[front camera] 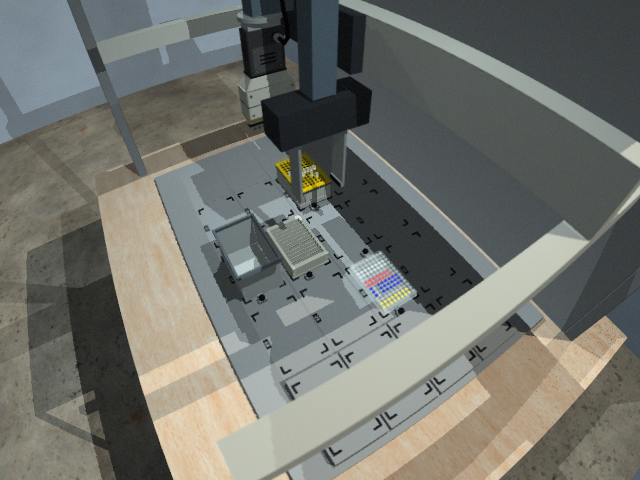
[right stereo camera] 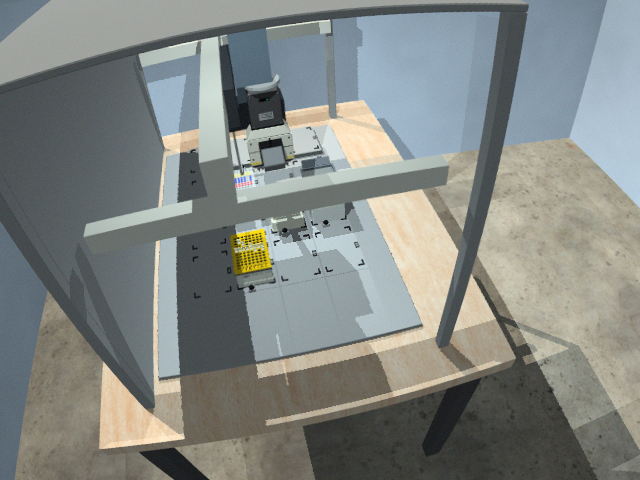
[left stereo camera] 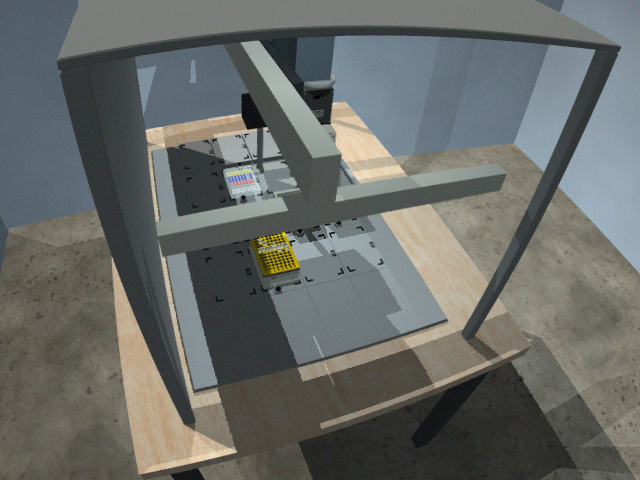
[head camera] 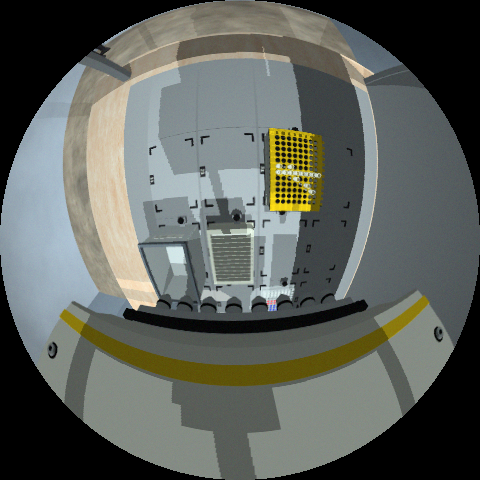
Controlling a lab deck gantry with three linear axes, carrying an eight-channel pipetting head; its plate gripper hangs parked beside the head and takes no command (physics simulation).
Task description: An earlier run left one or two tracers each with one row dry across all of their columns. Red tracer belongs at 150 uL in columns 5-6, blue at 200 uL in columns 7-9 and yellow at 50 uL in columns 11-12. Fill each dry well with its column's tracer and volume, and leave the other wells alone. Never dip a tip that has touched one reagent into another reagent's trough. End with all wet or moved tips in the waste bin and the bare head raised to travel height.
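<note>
The eight-channel head [front camera: 264,93] [left stereo camera: 318,105] [right stereo camera: 267,111] is raised above the deck. Its nozzles [head camera: 233,304] look bare in the head camera. My plate gripper [front camera: 321,193] hangs beside the head with its fingers apart and empty. The yellow tip rack [front camera: 316,195] [head camera: 304,207] [left stereo camera: 279,279] [right stereo camera: 254,277] holds several whitish tips in scattered spots and one line across. The clear plate [front camera: 364,264] shows red, blue and yellow wells; its dry wells are too small to tell. The trough reservoir [front camera: 310,266] [head camera: 212,257] has narrow parallel compartments; no reagent colour shows. The grey waste bin [front camera: 258,271] [head camera: 164,244] shows no tips inside.
The reservoir stands between the bin and the plate. The rack stands at the far side of the deck [front camera: 206,175]. A pale frame beam [front camera: 413,356] crosses the front view, and frame beams [left stereo camera: 413,193] [right stereo camera: 361,183] hide parts of the deck in both stereo views.
</note>
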